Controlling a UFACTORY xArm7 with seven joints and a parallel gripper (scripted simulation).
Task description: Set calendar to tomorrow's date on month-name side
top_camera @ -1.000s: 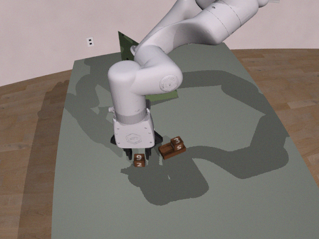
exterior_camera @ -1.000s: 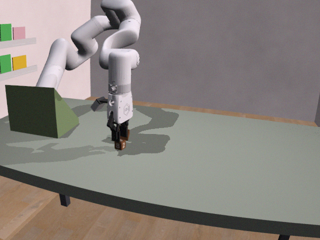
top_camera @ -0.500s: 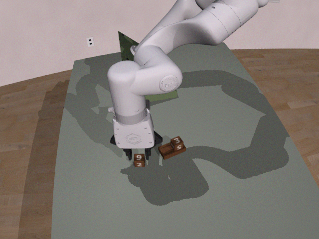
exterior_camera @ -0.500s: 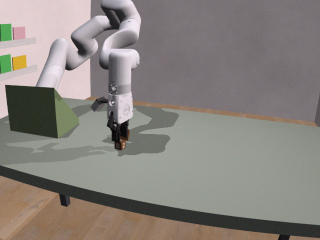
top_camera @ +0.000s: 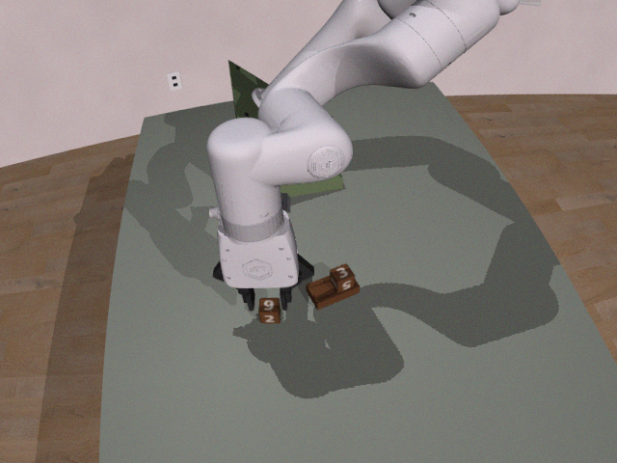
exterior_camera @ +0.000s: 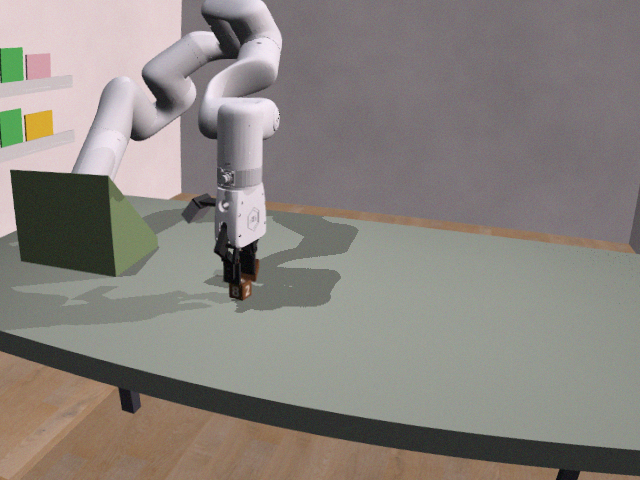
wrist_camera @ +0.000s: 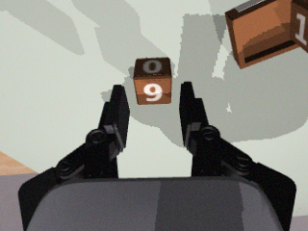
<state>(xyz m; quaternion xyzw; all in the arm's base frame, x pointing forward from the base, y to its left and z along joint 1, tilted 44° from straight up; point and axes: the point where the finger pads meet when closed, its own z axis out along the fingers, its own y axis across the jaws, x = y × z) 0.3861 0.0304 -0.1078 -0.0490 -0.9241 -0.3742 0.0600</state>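
Now: the brown cube 4 cm below my hand. Also, from my hand: tray 10 cm to the left, 5 cm below, 3 cm behind.
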